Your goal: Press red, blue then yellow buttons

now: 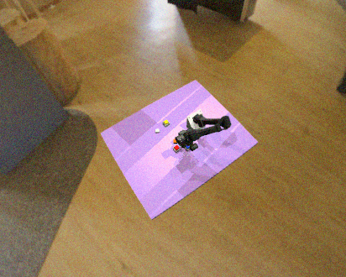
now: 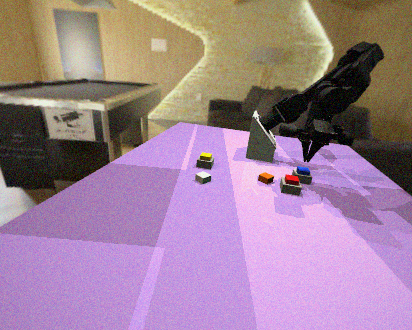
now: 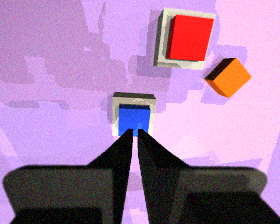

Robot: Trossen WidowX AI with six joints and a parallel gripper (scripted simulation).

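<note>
Now: gripper tip 3 cm above the blue button. Round my gripper tip: red button: 8 cm ahead, 5 cm to the right, 3 cm below; orange block: 11 cm to the right, 5 cm below, 4 cm ahead; yellow button: 30 cm to the right, 3 cm below, 1 cm behind.
</note>
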